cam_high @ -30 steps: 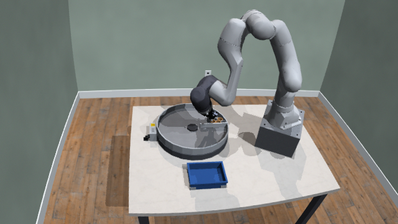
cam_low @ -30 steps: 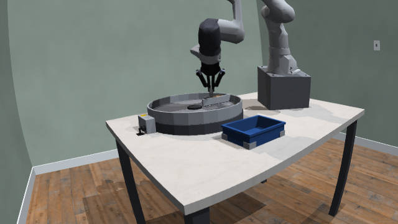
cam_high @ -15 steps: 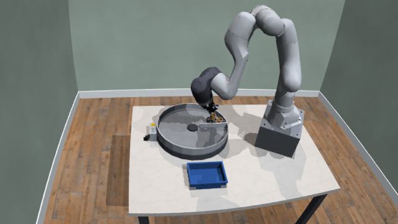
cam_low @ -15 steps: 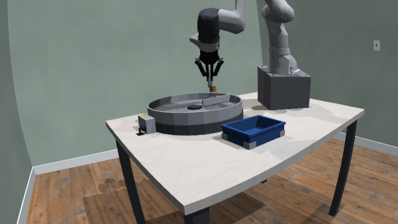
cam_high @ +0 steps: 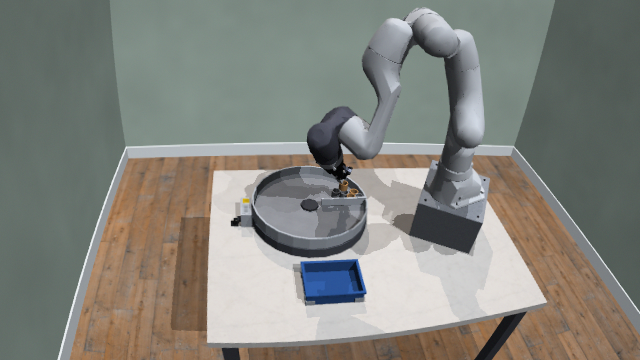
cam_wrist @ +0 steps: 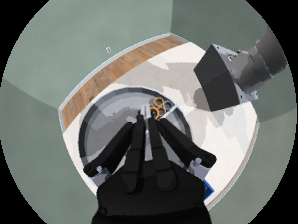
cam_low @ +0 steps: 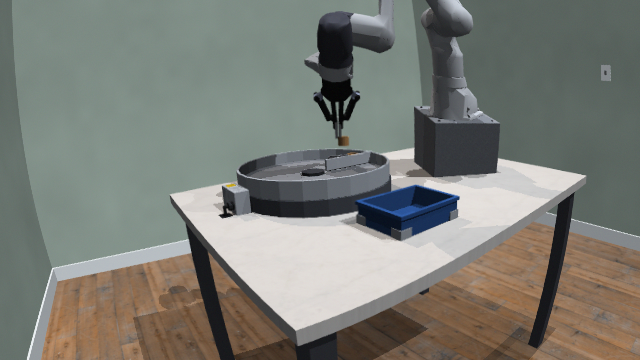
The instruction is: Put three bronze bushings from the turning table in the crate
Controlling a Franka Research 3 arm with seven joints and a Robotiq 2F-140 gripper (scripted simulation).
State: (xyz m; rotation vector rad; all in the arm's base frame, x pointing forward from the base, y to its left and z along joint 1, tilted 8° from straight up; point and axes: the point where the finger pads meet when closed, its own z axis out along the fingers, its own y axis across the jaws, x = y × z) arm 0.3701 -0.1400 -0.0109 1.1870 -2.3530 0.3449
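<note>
Now: hand 9 cm short of the blue crate, 37 cm to the right of it and 14 cm above it.
</note>
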